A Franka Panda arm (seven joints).
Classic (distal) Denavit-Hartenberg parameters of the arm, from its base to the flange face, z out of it. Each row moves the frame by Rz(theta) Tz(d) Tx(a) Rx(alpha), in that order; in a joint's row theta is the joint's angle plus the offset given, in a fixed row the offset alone. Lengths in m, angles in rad.
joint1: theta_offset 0, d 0.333, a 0, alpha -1.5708
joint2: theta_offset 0, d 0, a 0, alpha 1.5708
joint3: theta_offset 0, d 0.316, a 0.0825, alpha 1.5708
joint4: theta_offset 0, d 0, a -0.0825, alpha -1.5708
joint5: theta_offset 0, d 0.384, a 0, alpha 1.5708
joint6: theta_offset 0, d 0, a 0.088, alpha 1.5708
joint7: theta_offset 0, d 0.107, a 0, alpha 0
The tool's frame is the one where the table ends.
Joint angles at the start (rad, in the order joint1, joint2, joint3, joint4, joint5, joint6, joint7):
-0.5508 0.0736 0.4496 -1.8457 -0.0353 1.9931 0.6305
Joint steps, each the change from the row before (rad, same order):
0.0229 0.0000 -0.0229 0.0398 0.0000 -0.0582 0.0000
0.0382 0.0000 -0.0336 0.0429 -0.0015 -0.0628 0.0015
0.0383 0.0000 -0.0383 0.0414 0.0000 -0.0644 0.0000
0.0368 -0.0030 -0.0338 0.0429 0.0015 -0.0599 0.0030
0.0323 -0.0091 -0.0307 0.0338 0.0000 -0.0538 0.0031
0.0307 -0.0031 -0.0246 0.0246 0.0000 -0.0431 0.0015
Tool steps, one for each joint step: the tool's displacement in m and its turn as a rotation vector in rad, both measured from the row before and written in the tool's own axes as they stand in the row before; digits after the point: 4 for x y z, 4 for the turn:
0.0011 -0.0003 -0.0133 -0.0129 -0.0143 0.0011
-0.0012 -0.0020 -0.0144 -0.0155 -0.0146 -0.0023
-0.0009 0.0008 -0.0136 -0.0167 -0.0176 0.0013
-0.0028 -0.0002 -0.0166 -0.0106 -0.0108 0.0017
-0.0046 0.0016 -0.0163 -0.0110 -0.0067 0.0028
-0.0050 -0.0008 -0.0096 -0.0114 -0.0112 -0.0037

